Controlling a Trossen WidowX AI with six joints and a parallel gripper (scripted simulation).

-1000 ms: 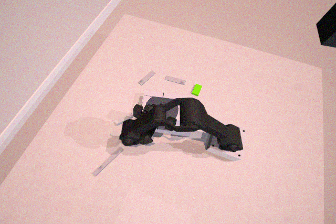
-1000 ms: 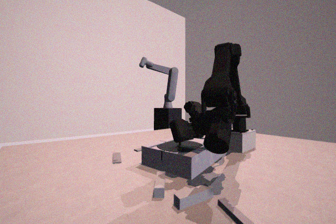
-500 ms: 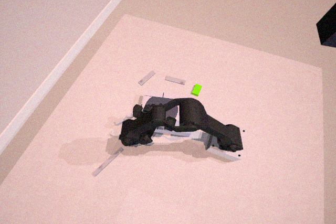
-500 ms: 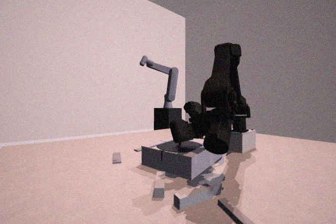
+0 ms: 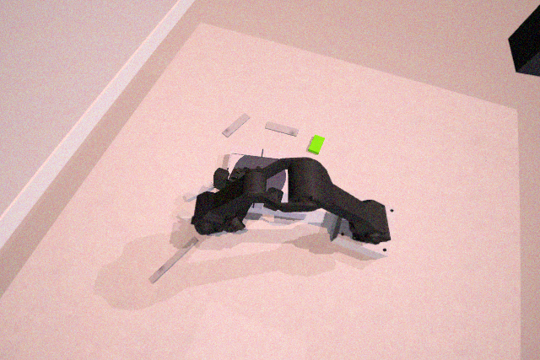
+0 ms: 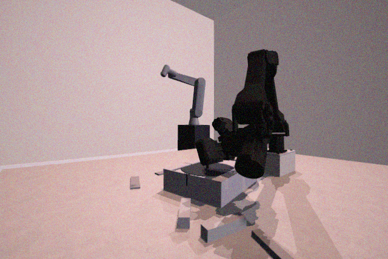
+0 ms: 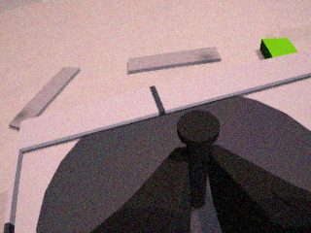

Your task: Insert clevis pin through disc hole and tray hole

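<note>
Now: the steel pin 1 cm below my gripper tip. The rest, counted from my gripper tip: green block (15 cm behind, 17 cm to the right, 8 cm below); then rimmed tray (3 cm behind, 1 cm to the left, 4 cm below); then dark disc (3 cm below).
</note>
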